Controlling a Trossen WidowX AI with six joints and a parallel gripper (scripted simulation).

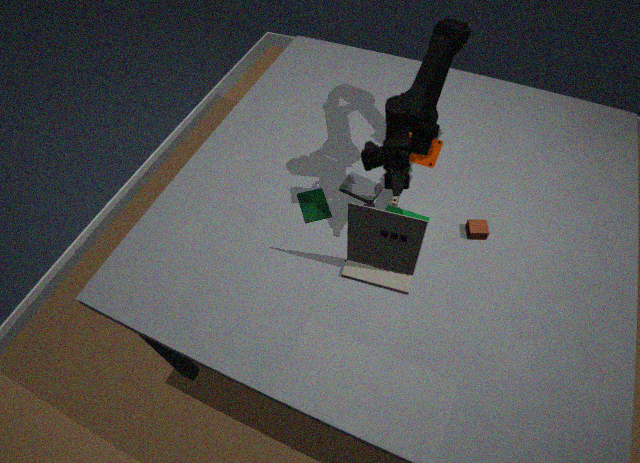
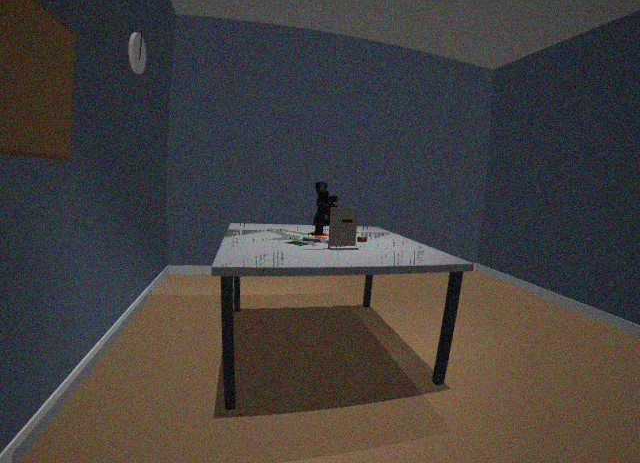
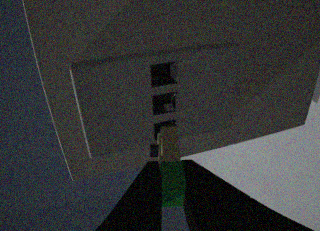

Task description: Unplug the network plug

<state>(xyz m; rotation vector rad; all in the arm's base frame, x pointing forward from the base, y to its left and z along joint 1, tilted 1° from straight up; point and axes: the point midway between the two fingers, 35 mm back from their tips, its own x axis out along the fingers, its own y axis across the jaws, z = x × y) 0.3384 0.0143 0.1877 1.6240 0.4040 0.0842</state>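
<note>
Right now my gripper tip is 5 cm past the green square, 2 cm to the right of it and 18 cm above it. Round my gripper tip: flat grey piece (14 cm behind, 13 cm to the right, 17 cm below); orange block (11 cm behind, 21 cm to the left, 17 cm below); upright grey panel (10 cm ahead, 2 cm to the left, 8 cm below).
</note>
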